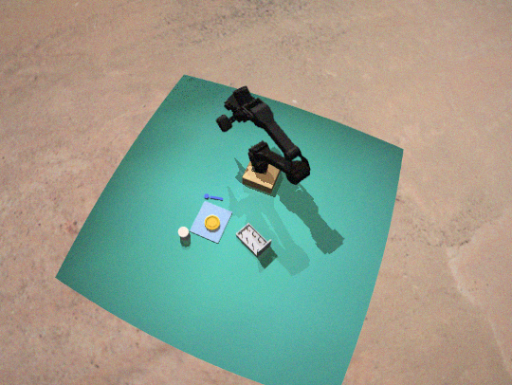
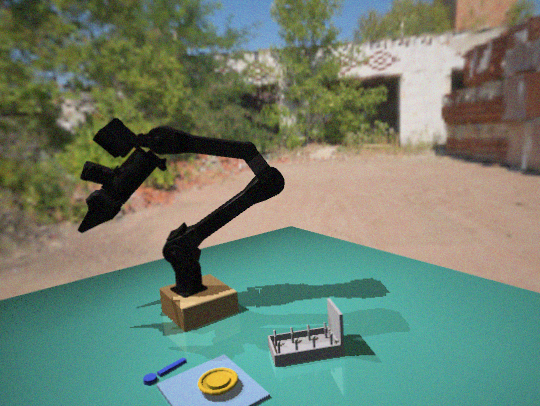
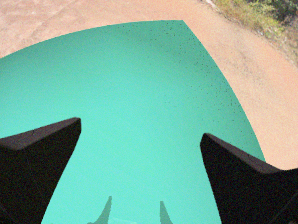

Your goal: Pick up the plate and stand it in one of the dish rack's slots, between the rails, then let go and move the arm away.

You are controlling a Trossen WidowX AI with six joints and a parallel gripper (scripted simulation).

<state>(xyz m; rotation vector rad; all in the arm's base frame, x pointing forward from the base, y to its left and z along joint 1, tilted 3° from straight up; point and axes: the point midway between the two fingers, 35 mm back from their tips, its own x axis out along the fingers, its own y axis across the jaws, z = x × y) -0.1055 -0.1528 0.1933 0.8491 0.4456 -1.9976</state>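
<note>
Right now my gripper tip is 400 mm short of the yellow plate, 220 mm above it and 40 mm to the right of it. Round my gripper tip: grey dish rack 430 mm ahead, 220 mm to the left, 210 mm below; then cup 480 mm ahead, 210 mm below, 60 mm to the right; then blue spoon 280 mm ahead, 230 mm below.
</note>
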